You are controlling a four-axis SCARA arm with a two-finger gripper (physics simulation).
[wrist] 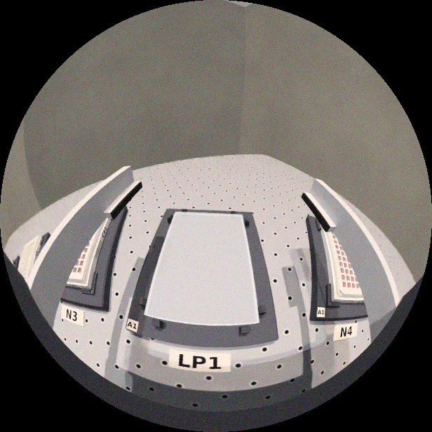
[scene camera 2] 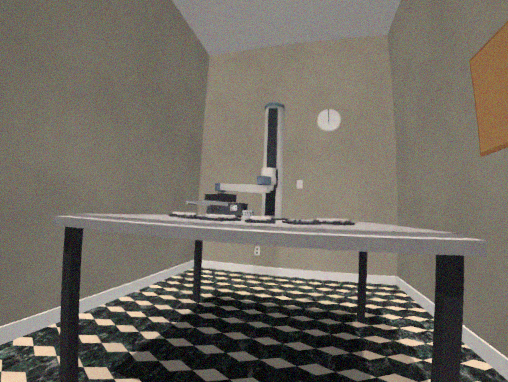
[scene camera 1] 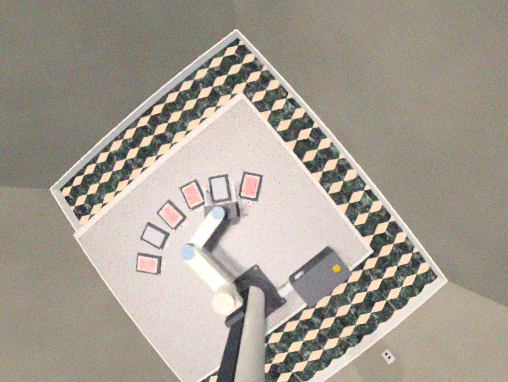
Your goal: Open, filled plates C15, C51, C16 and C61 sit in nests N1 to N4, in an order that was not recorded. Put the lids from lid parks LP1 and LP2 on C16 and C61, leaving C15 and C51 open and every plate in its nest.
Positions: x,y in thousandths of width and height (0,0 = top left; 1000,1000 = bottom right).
Note:
In view: a pale lid (wrist: 471,640), a plate C15 (wrist: 797,663), a dark grey box (scene camera 1: 629,732), a lid park LP1 (wrist: 617,765), a nest N4 (wrist: 740,626) and a nest N3 (wrist: 244,601).

